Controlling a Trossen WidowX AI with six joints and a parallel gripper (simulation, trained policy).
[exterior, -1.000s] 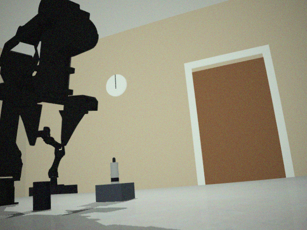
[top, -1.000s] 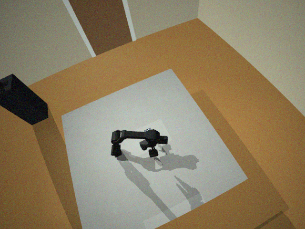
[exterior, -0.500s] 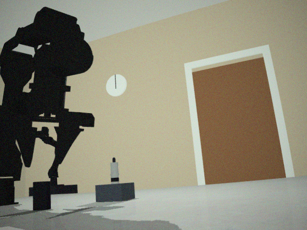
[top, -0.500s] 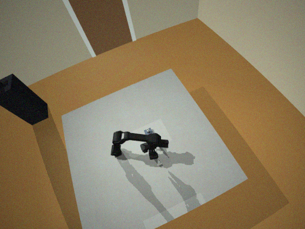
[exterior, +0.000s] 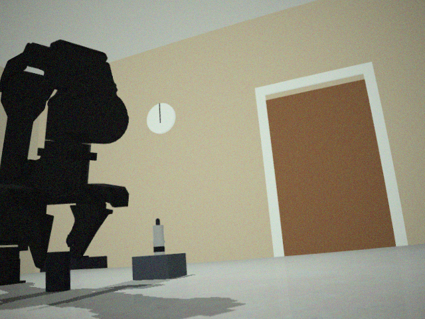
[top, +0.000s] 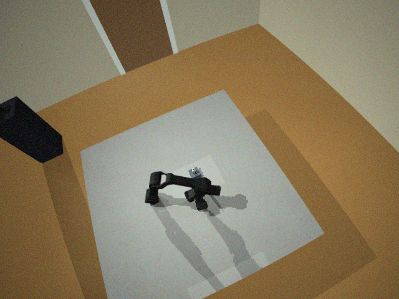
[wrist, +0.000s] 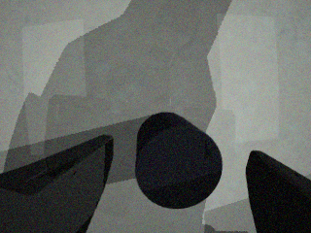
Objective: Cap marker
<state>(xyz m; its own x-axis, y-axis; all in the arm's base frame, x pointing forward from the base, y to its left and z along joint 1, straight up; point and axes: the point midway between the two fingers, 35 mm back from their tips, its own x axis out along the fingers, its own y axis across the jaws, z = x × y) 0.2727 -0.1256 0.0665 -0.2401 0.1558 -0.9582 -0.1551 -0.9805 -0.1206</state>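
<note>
The dark cap is 10 mm below my gripper tip. From my gripper tip the other things lie so: white marker: 160 mm to the left, 60 mm ahead, 40 mm above; then grey holder block: 160 mm to the left, 60 mm ahead, 20 mm below.
</note>
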